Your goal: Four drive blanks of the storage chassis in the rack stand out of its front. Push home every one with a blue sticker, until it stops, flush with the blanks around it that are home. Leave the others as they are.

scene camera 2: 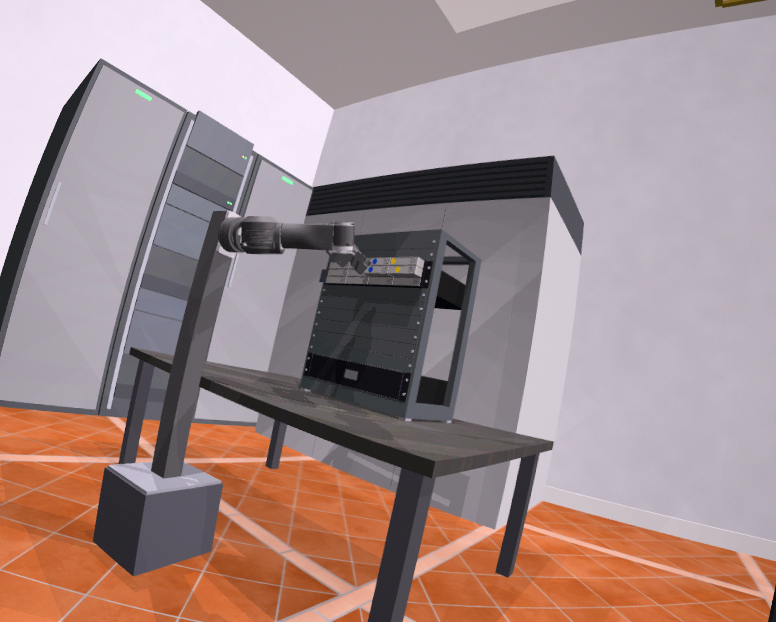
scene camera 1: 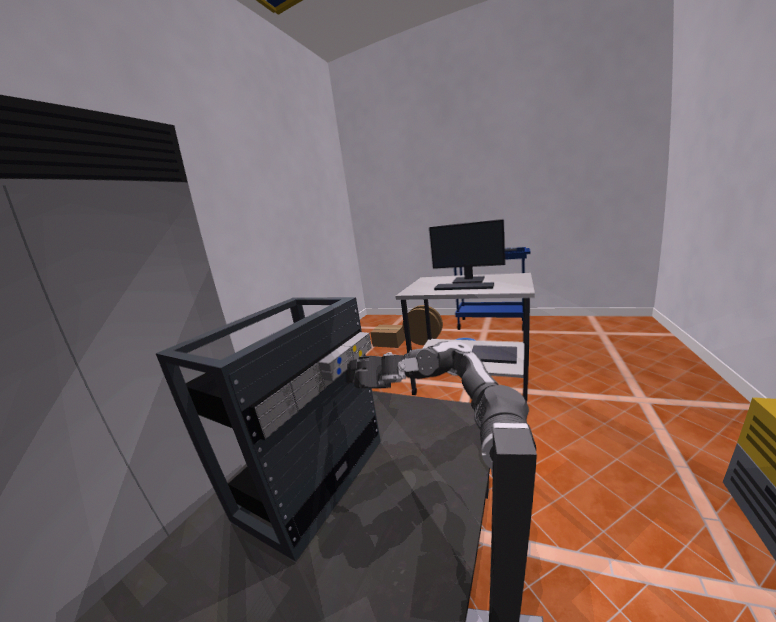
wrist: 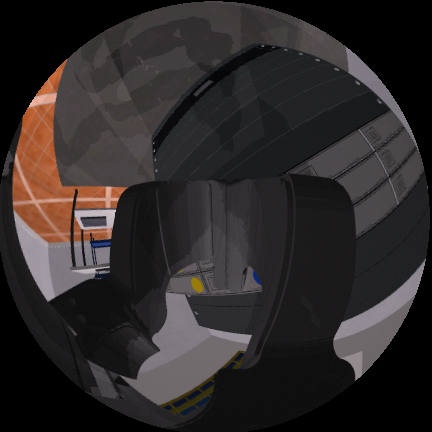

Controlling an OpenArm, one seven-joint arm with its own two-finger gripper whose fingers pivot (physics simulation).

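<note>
The storage chassis [scene camera 1: 289, 396] [scene camera 2: 345, 279] [wrist: 372, 172] sits high in the dark rack [scene camera 1: 259, 471] [scene camera 2: 427, 323]. Two blanks with blue stickers, an upper one [scene camera 1: 339, 360] [scene camera 2: 374, 261] and a lower one [scene camera 1: 339, 371] [scene camera 2: 370, 269], stand one above the other, out of its front. Beside them are two with yellow stickers, an upper one [scene camera 1: 354, 348] [scene camera 2: 393, 261] and a lower one [scene camera 1: 360, 354] [scene camera 2: 397, 269]. My gripper [scene camera 1: 350, 372] [scene camera 2: 366, 264] [wrist: 234, 236] is shut and empty, its tips close in front of the blanks by the blue stickers. Contact cannot be told; the fingers hide part of the blanks in the wrist view.
The rack stands on a dark table [scene camera 1: 414, 492] [scene camera 2: 492, 441] [wrist: 100, 130]. The arm's post [scene camera 1: 511, 531] [scene camera 2: 189, 362] stands at the table's edge. A desk [scene camera 1: 511, 285] with a monitor [scene camera 1: 467, 244] is beyond the table. Grey cabinets [scene camera 2: 132, 194] stand behind the arm in scene camera 2.
</note>
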